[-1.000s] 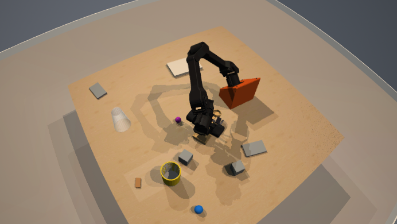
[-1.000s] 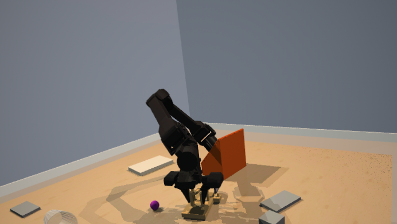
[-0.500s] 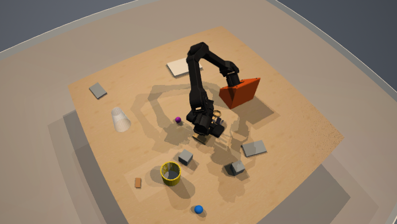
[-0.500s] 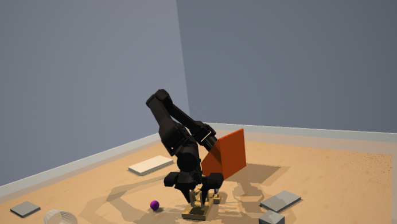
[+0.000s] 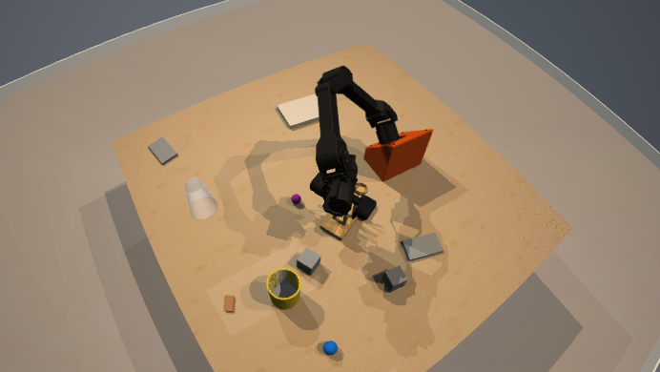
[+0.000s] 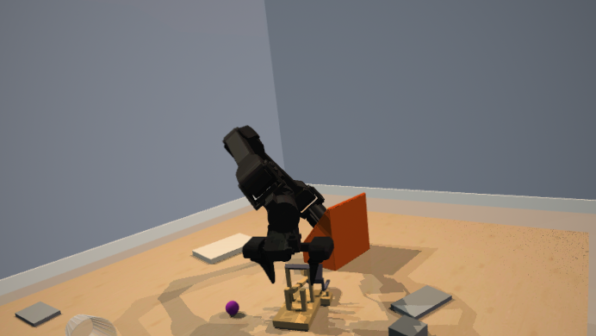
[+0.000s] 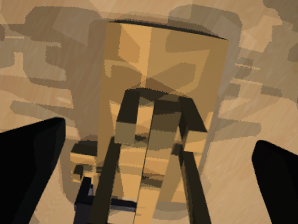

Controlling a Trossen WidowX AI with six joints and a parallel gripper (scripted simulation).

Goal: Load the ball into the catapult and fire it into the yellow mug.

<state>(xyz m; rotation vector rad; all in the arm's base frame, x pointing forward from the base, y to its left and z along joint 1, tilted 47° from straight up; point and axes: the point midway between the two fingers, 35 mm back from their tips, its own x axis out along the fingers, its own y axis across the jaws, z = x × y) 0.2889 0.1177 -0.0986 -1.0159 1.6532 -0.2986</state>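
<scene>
The purple ball is 14 cm to the right of my gripper tip, 8 cm ahead of it and 7 cm below it. Round my gripper tip: blue ball: 33 cm to the left, 22 cm ahead, 6 cm below; then yellow mug: 26 cm ahead, 14 cm to the left, 6 cm below; then wooden catapult: 6 cm behind, 3 cm below, 2 cm to the right.
</scene>
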